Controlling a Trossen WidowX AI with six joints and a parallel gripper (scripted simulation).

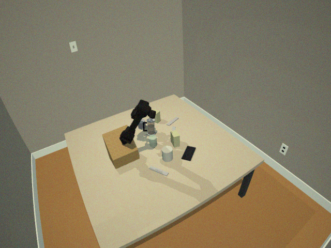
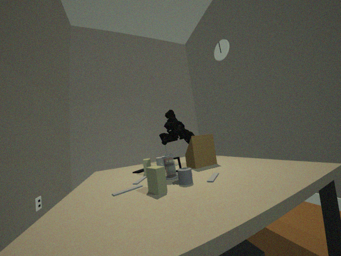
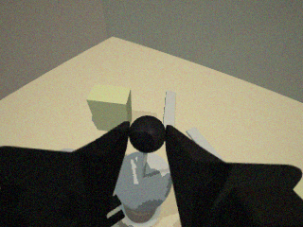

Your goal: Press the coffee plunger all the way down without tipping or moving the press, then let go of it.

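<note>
Now: the coffee press 11 cm below my gripper tip and 3 cm behind it. From my gripper tip the other things lie so: white cylinder 34 cm to the right, 17 cm below, 10 cm behind; green cylinder 18 cm below, 14 cm to the right, 10 cm behind; black flat slab 41 cm to the right, 21 cm below, 5 cm ahead.
</note>
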